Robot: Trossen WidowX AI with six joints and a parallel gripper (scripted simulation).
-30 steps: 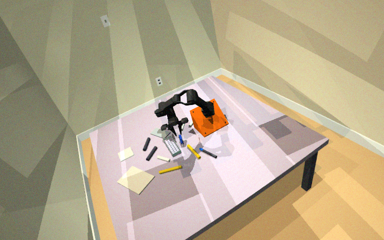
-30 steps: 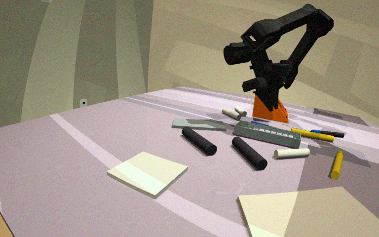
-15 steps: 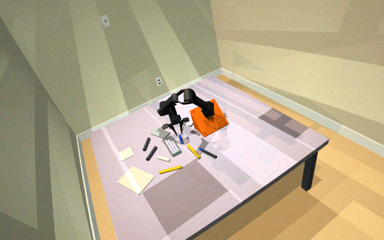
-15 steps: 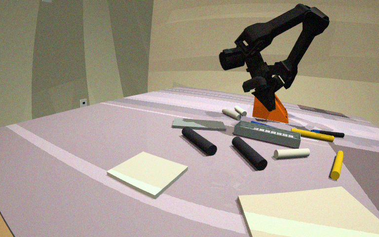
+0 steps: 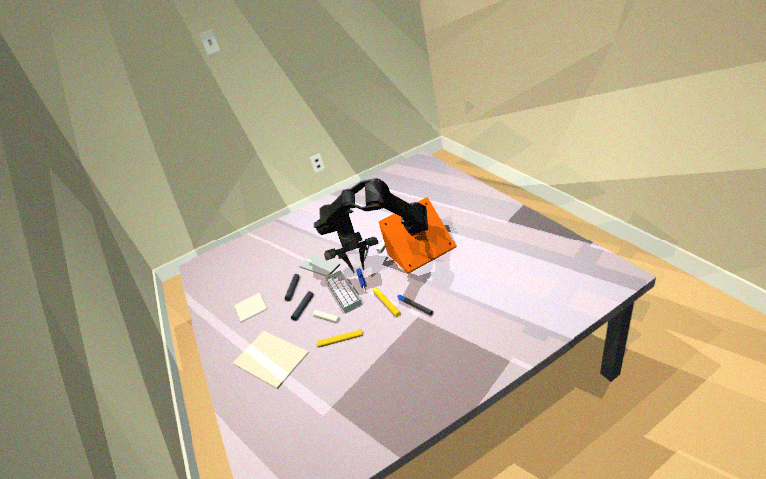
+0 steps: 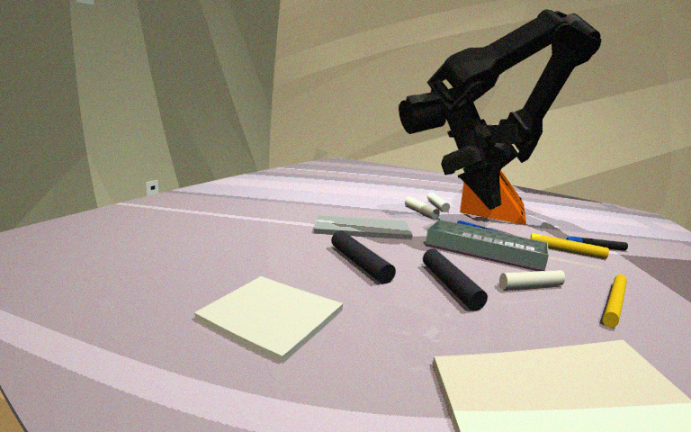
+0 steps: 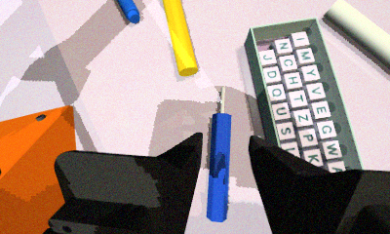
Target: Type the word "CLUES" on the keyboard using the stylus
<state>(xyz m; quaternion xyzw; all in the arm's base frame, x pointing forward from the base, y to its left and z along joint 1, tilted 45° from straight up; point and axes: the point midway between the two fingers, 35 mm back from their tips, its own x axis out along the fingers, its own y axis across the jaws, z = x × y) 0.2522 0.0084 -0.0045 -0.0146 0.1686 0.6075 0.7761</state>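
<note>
Now: gripper tip 50 mm above the short blue pen and 10 mm to the right of it. The rest, counted from my gripper tip: blue-capped black pen (200 mm to the left, 60 mm behind, 50 mm below); then grey-green slab (210 mm to the right, 80 mm ahead, 50 mm below); then tan sheet (390 mm ahead, 90 mm to the left, 50 mm below).
</note>
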